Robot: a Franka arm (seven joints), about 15 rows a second.
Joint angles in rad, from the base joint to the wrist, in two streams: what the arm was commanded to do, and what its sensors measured. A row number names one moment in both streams.
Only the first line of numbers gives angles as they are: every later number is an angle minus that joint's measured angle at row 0.
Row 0, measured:
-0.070 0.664 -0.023 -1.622 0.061 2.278 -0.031
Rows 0 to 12, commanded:
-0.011 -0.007 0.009 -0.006 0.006 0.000 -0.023
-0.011 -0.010 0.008 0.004 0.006 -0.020 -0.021
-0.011 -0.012 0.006 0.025 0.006 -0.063 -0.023
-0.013 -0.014 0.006 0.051 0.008 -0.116 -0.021
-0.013 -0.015 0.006 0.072 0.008 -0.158 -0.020
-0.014 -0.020 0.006 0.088 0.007 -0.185 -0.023
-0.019 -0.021 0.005 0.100 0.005 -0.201 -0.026
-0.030 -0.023 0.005 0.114 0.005 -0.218 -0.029
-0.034 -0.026 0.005 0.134 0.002 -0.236 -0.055
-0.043 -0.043 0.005 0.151 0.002 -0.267 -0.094
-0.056 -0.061 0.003 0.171 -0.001 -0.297 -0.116
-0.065 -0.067 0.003 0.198 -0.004 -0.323 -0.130
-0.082 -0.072 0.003 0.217 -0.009 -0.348 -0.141
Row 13, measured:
-0.043 -0.034 -0.009 0.192 -0.002 -0.290 -0.100
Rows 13 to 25, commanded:
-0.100 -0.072 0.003 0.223 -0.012 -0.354 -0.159
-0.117 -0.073 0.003 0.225 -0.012 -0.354 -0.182
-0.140 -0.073 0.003 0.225 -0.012 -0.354 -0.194
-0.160 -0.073 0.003 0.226 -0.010 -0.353 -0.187
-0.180 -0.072 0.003 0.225 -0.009 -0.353 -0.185
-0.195 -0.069 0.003 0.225 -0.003 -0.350 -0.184
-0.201 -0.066 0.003 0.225 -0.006 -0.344 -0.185
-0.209 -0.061 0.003 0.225 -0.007 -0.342 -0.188
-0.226 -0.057 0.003 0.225 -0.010 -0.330 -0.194
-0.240 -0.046 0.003 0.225 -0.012 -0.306 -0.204
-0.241 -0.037 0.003 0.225 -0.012 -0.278 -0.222
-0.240 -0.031 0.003 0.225 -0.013 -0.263 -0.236
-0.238 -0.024 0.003 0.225 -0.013 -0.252 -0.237
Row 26, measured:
-0.228 -0.034 -0.013 0.227 -0.004 -0.279 -0.217
